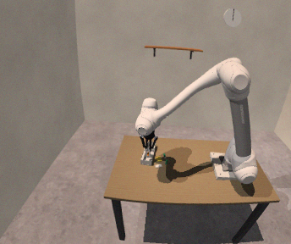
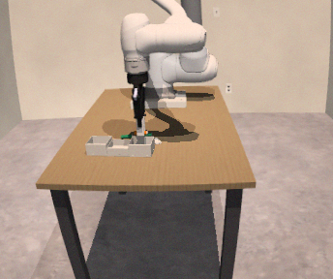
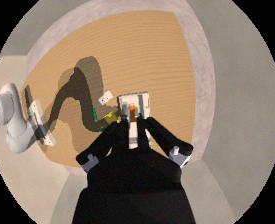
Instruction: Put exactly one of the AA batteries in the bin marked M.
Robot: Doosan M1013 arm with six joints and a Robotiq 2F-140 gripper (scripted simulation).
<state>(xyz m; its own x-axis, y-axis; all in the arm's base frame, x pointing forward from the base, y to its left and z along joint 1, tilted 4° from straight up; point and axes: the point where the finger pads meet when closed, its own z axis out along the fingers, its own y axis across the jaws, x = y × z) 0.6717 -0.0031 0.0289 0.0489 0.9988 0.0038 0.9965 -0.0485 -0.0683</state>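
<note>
The grey bin row is 80 mm to the right of my hand and 80 mm below it. From my hand the other things lie so: small white piece (100 mm below, 80 mm behind, 40 mm to the left); then yellow block (100 mm below, 80 mm behind, 40 mm to the right); then orange-and-white AA battery (30 mm below).
</note>
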